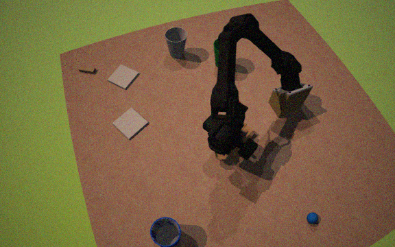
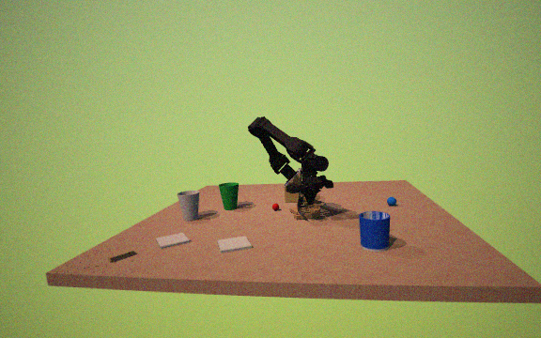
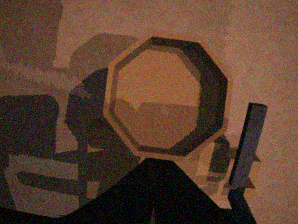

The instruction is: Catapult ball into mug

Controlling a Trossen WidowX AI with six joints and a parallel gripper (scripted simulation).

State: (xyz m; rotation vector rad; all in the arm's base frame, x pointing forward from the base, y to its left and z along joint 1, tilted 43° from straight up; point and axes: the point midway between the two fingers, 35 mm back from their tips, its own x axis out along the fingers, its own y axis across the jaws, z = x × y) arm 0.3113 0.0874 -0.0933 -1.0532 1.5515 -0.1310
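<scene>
The wooden catapult lies 2 cm to the right of my gripper tip and 2 cm behind it. Round my gripper tip: blue mug 28 cm ahead, 23 cm to the left, 2 cm below; then blue ball 33 cm to the left, 20 cm behind, 3 cm below; then red ball 18 cm to the right, 12 cm behind, 3 cm below.
</scene>
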